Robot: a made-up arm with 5 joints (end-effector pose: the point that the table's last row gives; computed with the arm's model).
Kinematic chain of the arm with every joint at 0, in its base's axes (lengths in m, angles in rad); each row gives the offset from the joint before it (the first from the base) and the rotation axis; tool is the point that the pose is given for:
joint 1: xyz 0 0 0.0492 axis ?
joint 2: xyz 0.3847 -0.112 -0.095 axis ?
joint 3: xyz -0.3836 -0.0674 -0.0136 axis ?
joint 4: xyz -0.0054 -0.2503 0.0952 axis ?
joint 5: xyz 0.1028 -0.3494 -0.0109 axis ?
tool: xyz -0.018 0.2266 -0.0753
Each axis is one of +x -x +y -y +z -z.
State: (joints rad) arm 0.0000 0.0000 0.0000 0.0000 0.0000
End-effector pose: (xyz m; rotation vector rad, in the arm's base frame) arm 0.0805 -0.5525 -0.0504 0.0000 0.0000 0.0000
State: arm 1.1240 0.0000 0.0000 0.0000 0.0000
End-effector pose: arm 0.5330 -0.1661 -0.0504 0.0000 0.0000 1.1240
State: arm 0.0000 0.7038 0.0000 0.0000 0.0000
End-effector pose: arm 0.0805 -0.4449 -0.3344 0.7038 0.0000 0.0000
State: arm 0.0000 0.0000 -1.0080 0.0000 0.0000
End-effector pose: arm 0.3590 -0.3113 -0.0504 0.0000 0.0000 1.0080
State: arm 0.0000 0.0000 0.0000 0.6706 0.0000
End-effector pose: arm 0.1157 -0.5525 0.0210 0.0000 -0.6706 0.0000
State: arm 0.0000 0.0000 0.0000 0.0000 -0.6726
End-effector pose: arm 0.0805 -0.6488 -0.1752 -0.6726 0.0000 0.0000
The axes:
joint 1: +z
joint 2: +x
joint 3: -z
joint 4: -y
joint 5: +x

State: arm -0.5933 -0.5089 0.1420 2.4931 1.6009
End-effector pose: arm -0.5786 -0.3633 0.1935 -0.0937 -1.1847 1.6381
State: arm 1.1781 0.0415 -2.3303 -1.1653 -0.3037
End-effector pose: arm 0.1215 0.3517 -0.0960 1.3750 0.6461 -2.2196
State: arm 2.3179 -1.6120 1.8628 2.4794 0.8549
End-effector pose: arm 0.2819 -0.1969 -0.2280 -0.2122 2.1897 -0.2146
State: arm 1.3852 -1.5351 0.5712 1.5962 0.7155
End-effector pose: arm -0.0908 -0.2662 0.2985 -0.1367 -1.9657 2.2664
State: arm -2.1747 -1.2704 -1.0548 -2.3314 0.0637
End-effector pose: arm -0.2731 -0.1332 0.3091 -1.0524 -2.2835 0.4588
